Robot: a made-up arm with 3 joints. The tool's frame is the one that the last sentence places.
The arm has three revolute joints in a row. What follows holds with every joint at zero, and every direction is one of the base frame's.
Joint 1 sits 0.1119 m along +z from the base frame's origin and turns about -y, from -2.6 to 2.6 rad.
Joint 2 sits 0.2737 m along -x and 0.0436 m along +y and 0.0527 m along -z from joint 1 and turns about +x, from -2.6 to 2.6 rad.
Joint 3 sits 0.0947 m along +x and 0.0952 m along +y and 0.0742 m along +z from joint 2 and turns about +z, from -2.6 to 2.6 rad.
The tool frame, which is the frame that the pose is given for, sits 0.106 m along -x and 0.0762 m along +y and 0.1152 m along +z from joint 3; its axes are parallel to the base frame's.
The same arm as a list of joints. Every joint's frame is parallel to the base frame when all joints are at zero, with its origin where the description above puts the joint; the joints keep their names.
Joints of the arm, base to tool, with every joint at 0 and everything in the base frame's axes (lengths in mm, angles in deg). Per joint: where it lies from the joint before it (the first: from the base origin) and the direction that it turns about. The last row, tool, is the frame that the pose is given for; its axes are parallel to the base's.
joint 1: axis 0 -1 0 origin 0 0 111.9
joint 2: axis 1 0 0 origin -273.7 43.6 -52.7
joint 3: axis 0 0 1 origin 94.7 95.2 74.2
tool: origin -106 76.2 115.2
Joint limits (deg, base to tool): -148.97..148.97 -148.97..148.97 -148.97..148.97

